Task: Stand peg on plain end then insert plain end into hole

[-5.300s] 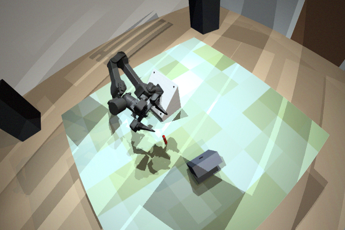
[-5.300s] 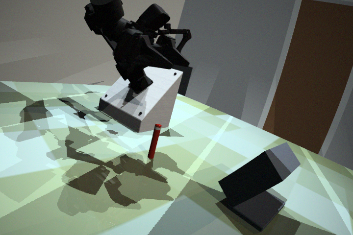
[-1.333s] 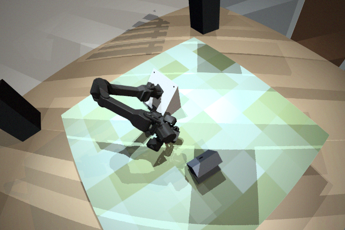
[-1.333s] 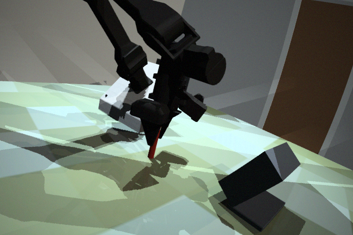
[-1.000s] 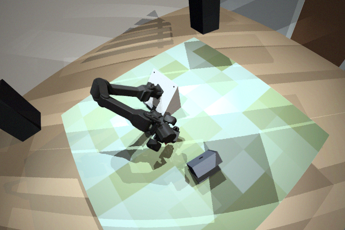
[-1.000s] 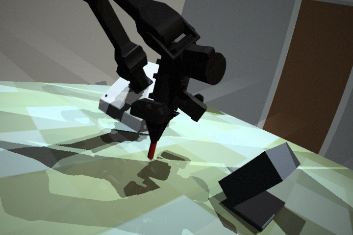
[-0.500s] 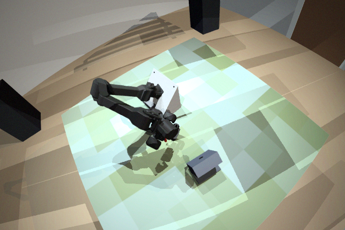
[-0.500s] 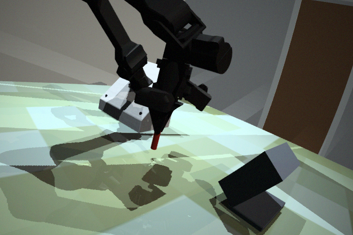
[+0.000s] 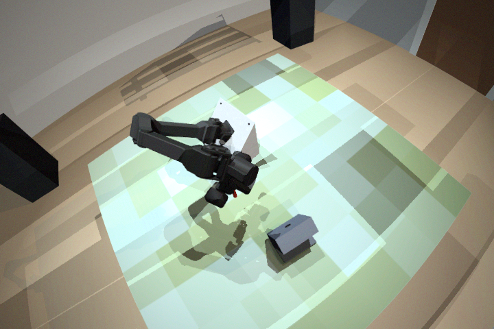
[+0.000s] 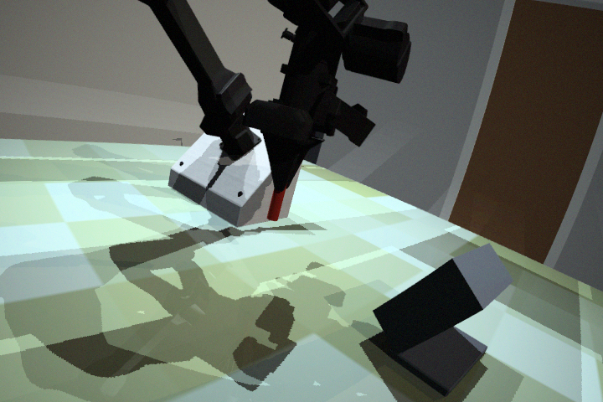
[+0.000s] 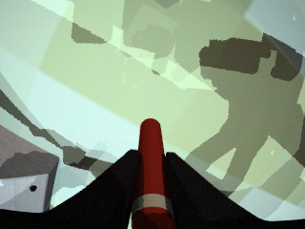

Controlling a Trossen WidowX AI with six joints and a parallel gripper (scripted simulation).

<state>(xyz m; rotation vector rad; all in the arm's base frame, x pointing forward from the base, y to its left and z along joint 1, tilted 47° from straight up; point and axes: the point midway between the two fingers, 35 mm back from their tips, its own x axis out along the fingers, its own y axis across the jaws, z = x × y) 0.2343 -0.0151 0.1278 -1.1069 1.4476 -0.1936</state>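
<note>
My gripper tip is now 210 mm short of the sloped panel, 80 mm to the right of it and 50 mm above it. The rest, counted from my gripper tip: flat foot (240 mm ahead, 110 mm below, 80 mm to the left); peg (20 mm above).
</note>
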